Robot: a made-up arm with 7 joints.
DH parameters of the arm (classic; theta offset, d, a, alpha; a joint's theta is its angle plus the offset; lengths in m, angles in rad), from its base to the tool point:
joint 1: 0 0.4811 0 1.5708
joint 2: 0 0.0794 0 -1.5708
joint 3: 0 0.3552 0.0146 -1.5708
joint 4: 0 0.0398 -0.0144 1.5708
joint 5: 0 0.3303 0 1.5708
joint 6: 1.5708 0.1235 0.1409 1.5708
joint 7: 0 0.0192 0 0
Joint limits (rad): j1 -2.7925..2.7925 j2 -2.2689..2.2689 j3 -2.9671..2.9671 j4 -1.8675..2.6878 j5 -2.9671..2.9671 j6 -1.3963..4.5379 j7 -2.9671..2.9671
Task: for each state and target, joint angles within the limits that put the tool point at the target. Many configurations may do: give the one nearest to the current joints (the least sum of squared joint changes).
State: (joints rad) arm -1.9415 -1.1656 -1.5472 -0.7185 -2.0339 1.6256 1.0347
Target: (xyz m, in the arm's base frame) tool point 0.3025 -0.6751 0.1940
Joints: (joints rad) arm -1.1890 -1.6891 -1.6017 -0.1687 -2.1718 0.9434 1.0347
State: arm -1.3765 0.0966 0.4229 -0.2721 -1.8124 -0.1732 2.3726
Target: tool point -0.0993 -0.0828 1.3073
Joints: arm -1.3221 -0.2472 0.4275 -0.0449 -1.7962 -0.1566 2.3726
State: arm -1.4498 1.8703 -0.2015 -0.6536 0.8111 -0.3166 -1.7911
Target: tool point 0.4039 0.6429 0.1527
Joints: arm -2.1996 1.8843 -0.2394 -0.4524 0.9322 -0.2433 -1.7911
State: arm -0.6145 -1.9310 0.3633 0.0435 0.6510 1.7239 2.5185
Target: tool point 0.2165 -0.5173 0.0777
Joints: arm -0.7919 -2.1340 0.3975 0.1031 0.7186 1.9367 2.5185
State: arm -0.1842 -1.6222 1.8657 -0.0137 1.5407 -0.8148 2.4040
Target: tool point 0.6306 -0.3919 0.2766
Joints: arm -0.5143 -2.0846 1.8707 -0.0779 1.5095 -1.0528 2.4040
